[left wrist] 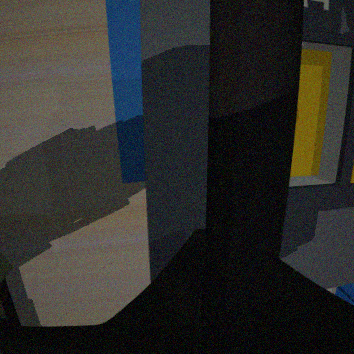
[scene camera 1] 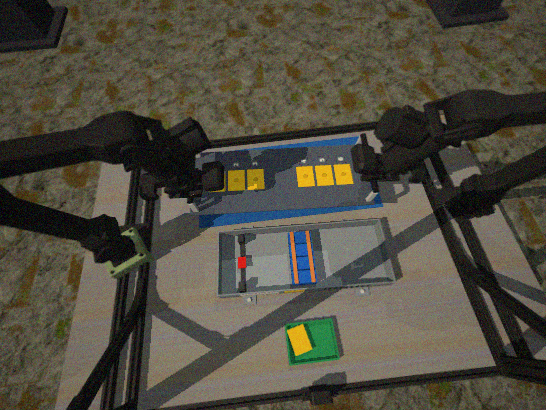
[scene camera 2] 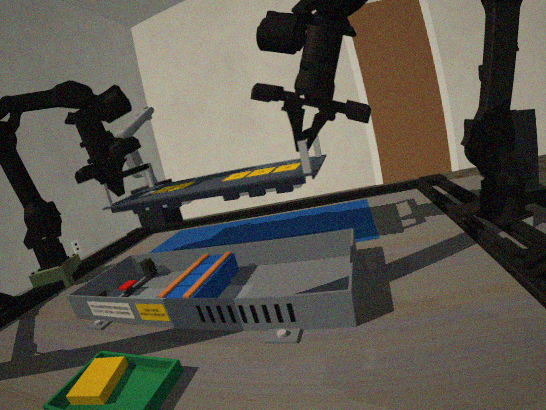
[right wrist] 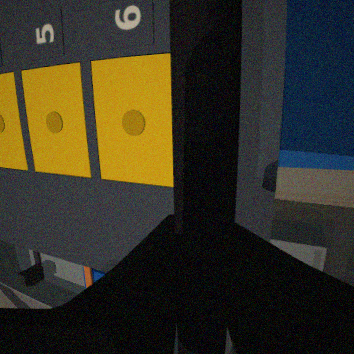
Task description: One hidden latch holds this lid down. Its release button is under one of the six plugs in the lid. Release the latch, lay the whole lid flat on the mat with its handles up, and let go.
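Seen in the pictures: left gripper, fingertip midpoint: (left wrist: 215,239) (scene camera 1: 199,195) (scene camera 2: 121,195); right gripper, fingertip midpoint: (scene camera 1: 363,179) (scene camera 2: 301,152) (right wrist: 193,225); left arm's base, link origin: (scene camera 1: 121,251) (scene camera 2: 54,264); right arm's base, link origin: (scene camera 1: 460,210) (scene camera 2: 503,215).
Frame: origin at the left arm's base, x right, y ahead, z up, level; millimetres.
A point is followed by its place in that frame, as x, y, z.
The dark grey lid (scene camera 1: 280,192) {138, 428, 96} (scene camera 2: 210,190) {206, 452, 90} (left wrist: 175,100) {-10, 265, 107} (right wrist: 90,215) {214, 541, 90} hangs in the air behind the box, over the blue mat (scene camera 1: 292,216) {162, 454, -51} (scene camera 2: 320,212) {40, 692, -51} (left wrist: 127,75) {-46, 259, -51} (right wrist: 320,75) {198, 689, -51}, handles up. My left gripper (scene camera 1: 194,190) {39, 251, 117} (scene camera 2: 120,186) {39, 251, 117} is shut on the lid's left handle (scene camera 2: 149,176) {-64, 306, 138}. My right gripper (scene camera 1: 369,167) (scene camera 2: 303,144) {234, 612, 115} is shut on its right handle (scene camera 1: 371,195) {279, 596, 120} (scene camera 2: 304,162) {281, 597, 103}. Yellow plugs 5 (right wrist: 55,120) {160, 554, 94} and 6 (right wrist: 132,120) {184, 596, 92} sit in the lid. A slot near the left handle shows yellow inside (left wrist: 310,120) {29, 319, 89}. Fingertips are dark in the wrist views.
The open grey box (scene camera 1: 227,275) {205, 203, -49} (scene camera 2: 325,310) {456, 528, -28} holds a bar with a red block (scene camera 1: 242,262) {202, 256, -31} (scene camera 2: 128,284) {204, 258, -31} and blue blocks (scene camera 1: 301,261) {293, 389, -16} (scene camera 2: 212,274) {302, 421, -15} with orange strips. In front, a green tray (scene camera 1: 327,340) {482, 332, -48} (scene camera 2: 145,385) {462, 331, -48} holds a yellow plug (scene camera 1: 299,340) {444, 274, -36} (scene camera 2: 97,380) {451, 280, -36}. Dark frame rails edge the table.
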